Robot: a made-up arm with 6 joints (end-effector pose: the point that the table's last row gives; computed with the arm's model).
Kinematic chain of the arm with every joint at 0, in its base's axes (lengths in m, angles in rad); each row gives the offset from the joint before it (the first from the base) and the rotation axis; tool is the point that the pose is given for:
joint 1: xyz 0 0 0.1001 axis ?
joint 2: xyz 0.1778 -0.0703 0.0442 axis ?
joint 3: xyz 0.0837 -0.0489 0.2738 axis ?
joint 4: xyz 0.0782 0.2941 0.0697 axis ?
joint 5: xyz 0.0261 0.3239 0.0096 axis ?
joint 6: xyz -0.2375 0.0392 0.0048 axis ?
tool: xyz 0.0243 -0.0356 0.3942
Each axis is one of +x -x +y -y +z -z.
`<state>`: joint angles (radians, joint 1 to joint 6).
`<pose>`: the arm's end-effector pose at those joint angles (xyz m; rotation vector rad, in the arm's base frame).
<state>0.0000 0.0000 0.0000 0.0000 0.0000 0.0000</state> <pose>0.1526 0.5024 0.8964 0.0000 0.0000 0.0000</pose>
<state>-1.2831 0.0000 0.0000 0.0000 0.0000 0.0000</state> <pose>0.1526 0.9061 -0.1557 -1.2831 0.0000 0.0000</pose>
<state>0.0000 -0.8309 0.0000 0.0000 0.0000 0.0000</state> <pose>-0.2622 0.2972 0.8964 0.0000 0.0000 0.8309</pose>
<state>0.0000 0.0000 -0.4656 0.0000 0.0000 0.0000</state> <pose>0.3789 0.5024 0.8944 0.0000 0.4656 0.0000</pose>
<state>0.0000 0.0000 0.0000 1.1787 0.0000 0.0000</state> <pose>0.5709 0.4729 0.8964 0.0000 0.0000 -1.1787</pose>
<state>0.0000 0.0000 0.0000 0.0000 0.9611 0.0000</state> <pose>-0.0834 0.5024 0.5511 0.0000 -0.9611 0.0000</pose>
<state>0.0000 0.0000 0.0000 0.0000 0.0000 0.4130</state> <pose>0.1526 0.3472 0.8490 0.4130 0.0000 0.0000</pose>
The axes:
joint 1: +x
joint 2: -z
joint 3: -y
joint 4: -z
joint 5: -y
joint 6: +x

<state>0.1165 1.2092 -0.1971 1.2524 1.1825 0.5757</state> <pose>0.8085 -0.0430 0.4007 -0.9272 -0.6747 -1.7834</pose>
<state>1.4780 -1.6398 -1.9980 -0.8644 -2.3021 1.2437</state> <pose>-0.2453 -0.0142 0.1392 -1.8591 1.1817 -0.0622</pose>
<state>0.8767 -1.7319 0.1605 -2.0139 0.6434 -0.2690</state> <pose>0.4762 -0.5118 0.3565 -0.4731 1.2153 -1.9713</pose>
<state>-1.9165 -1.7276 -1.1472 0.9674 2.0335 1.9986</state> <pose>0.1366 0.0350 -0.0102 0.0184 1.9120 0.7797</pose>
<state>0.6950 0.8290 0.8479 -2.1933 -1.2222 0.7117</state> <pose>0.2708 -0.0143 0.7162 -0.2583 0.8072 0.4825</pose>
